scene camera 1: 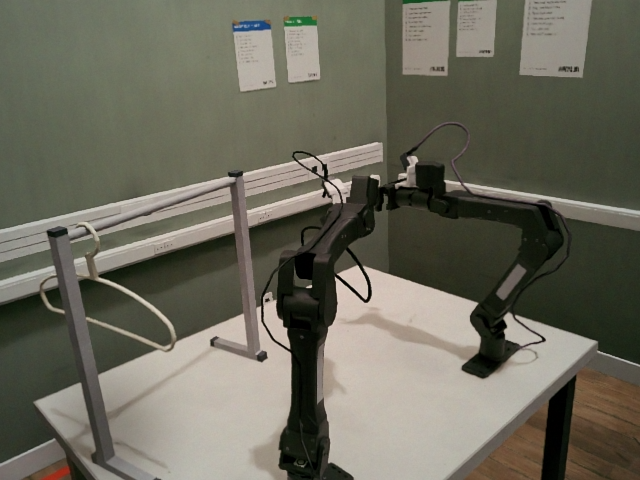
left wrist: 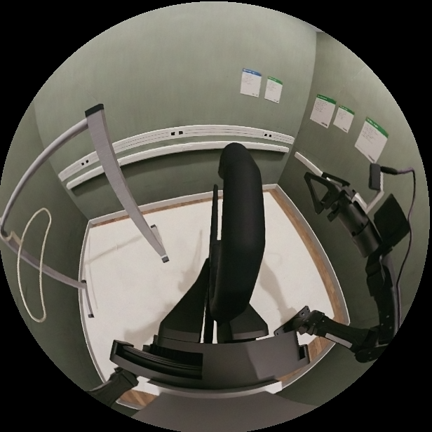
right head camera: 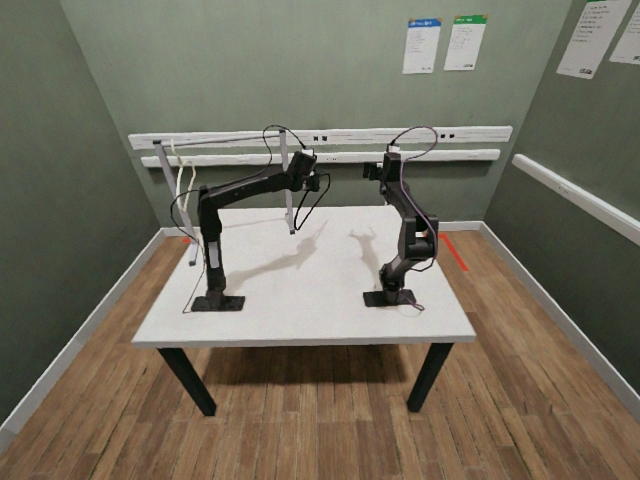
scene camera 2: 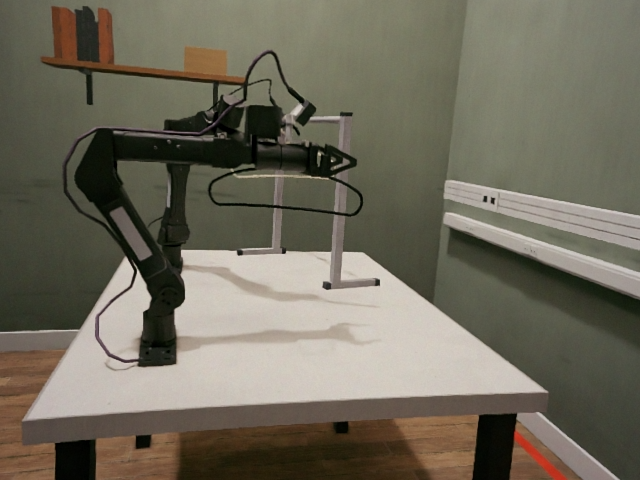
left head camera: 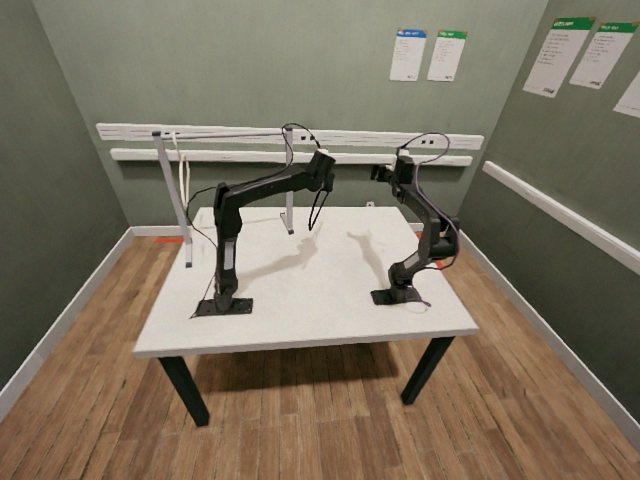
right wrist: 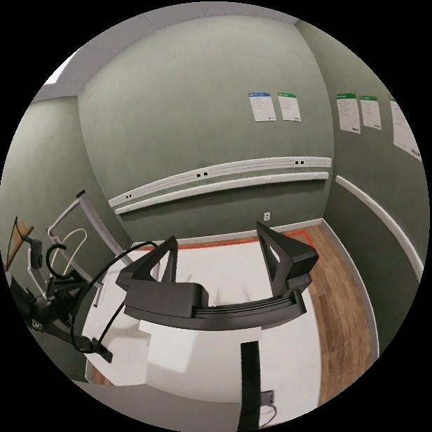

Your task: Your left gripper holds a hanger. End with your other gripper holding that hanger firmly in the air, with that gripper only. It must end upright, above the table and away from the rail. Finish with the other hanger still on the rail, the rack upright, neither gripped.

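Places are measured from the left arm's base along level axes (x right, y ahead, z up), in centimetres.
Where they show: left gripper, fingertip midpoint: (right head camera: 315, 179); right gripper, fingertip midpoint: (right head camera: 376, 163) (scene camera 2: 349, 161) (left head camera: 381, 165); left arm's base, origin of the base link: (right head camera: 218, 304) (left head camera: 225, 307); right arm's base, origin of the base link: (scene camera 1: 491, 358) (right head camera: 389, 298) (scene camera 2: 158, 346) (left head camera: 395, 296).
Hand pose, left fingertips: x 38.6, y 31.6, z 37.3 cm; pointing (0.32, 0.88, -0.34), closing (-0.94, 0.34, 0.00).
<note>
Things, the pixels of their top centre, and the offset from my left fingertips. Level surfaces: height alone.
- black hanger, middle of its top: (scene camera 1: 328, 188) (scene camera 2: 287, 123) (left head camera: 325, 154) (right head camera: 313, 154) dx -0.3, dy -0.9, dz +10.6 cm
- cream hanger, middle of its top: (scene camera 1: 83, 222) (right head camera: 172, 139) dx -55.8, dy +7.4, dz +14.7 cm
- grey rack, middle of its top: (scene camera 1: 159, 195) (scene camera 2: 310, 113) (left head camera: 227, 129) (right head camera: 221, 134) dx -37.5, dy +11.9, dz +15.1 cm
- white table, its level: dz -37.3 cm
A black hanger (left head camera: 310, 226) (right head camera: 296, 228) (scene camera 1: 368, 297) (scene camera 2: 279, 207) (left wrist: 242, 235) (right wrist: 74, 330) hangs upright in the air below my left gripper (left head camera: 329, 181) (right head camera: 312, 181), which is shut on it near its top. My right gripper (left head camera: 375, 173) (right head camera: 366, 170) (scene camera 2: 354, 162) (right wrist: 214, 233) is open and empty at about the same height, to the right of the hanger, fingers apart from it. A cream hanger (right head camera: 178, 183) (scene camera 1: 92, 266) (left wrist: 19, 270) hangs on the rail near the left end of the grey rack (left head camera: 170, 191) (scene camera 1: 242, 258) (scene camera 2: 338, 222) (left wrist: 115, 175), which stands upright.
The rack stands at the back left of the white table (left head camera: 330, 310) (scene camera 2: 258, 377), its right post behind the left arm's forearm. In scene camera 2, the right arm covers my left gripper and the top of the black hanger. Cables loop above both wrists.
</note>
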